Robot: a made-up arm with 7 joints. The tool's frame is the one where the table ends. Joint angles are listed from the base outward.
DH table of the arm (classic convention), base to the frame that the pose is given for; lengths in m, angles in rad. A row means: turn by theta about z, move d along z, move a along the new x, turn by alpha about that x. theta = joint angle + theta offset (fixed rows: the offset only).
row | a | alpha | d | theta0
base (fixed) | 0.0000 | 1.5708 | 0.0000 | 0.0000
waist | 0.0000 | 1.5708 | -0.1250 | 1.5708
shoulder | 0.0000 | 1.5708 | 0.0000 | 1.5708
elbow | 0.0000 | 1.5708 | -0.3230 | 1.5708
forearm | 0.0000 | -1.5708 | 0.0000 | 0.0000
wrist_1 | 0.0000 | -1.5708 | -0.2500 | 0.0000
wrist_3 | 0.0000 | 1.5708 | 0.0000 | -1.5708
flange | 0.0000 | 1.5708 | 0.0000 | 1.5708
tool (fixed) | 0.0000 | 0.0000 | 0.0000 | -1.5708
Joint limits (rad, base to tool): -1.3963..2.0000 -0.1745..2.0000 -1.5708..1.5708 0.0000..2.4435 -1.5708..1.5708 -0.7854..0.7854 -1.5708..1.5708
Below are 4 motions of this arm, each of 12 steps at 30 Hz.
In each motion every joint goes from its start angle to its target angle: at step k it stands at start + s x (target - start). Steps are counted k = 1, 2, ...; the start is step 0. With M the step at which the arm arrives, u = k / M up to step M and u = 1 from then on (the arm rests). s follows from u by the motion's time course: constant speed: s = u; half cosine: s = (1 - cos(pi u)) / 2; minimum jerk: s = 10 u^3 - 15 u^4 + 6 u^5.
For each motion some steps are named. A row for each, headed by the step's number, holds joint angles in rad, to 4 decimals.
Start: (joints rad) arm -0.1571 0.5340 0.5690 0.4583 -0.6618 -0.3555 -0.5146
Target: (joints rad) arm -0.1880 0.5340 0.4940 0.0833 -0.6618 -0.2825 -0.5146
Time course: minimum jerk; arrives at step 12
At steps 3, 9, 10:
3: -0.1603 0.5340 0.5612 0.4195 -0.6618 -0.3479 -0.5146
9: -0.1848 0.5340 0.5018 0.1221 -0.6618 -0.2901 -0.5146
10: -0.1869 0.5340 0.4967 0.0966 -0.6618 -0.2851 -0.5146

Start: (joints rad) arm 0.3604 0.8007 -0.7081 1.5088 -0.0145 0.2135 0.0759
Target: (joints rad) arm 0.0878 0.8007 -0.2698 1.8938 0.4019 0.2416 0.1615
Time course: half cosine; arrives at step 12
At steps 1, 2, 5, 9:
1: 0.3558 0.8007 -0.7006 1.5154 -0.0074 0.2140 0.0774
2: 0.3421 0.8007 -0.6787 1.5346 0.0134 0.2154 0.0816
5: 0.2594 0.8007 -0.5457 1.6515 0.1398 0.2239 0.1076
9: 0.1277 0.8007 -0.3340 1.8374 0.3409 0.2375 0.1490

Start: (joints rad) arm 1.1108 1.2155 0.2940 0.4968 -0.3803 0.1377 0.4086
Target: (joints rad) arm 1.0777 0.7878 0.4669 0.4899 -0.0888 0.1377 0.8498
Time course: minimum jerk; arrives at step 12
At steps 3, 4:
3: 1.1074 1.1712 0.3119 0.4961 -0.3501 0.1377 0.4543
4: 1.1039 1.1257 0.3303 0.4954 -0.3191 0.1377 0.5012

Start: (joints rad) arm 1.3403 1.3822 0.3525 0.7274 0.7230 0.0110 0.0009
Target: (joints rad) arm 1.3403 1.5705 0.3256 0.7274 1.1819 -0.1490 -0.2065
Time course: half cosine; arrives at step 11
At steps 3, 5, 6, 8, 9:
3: 1.3403 1.4147 0.3479 0.7274 0.8022 -0.0166 -0.0349
5: 1.3403 1.4630 0.3410 0.7274 0.9198 -0.0576 -0.0880
6: 1.3403 1.4897 0.3371 0.7274 0.9851 -0.0804 -0.1176
8: 1.3403 1.5380 0.3302 0.7274 1.1027 -0.1214 -0.1707
9: 1.3403 1.5556 0.3277 0.7274 1.1455 -0.1363 -0.1900

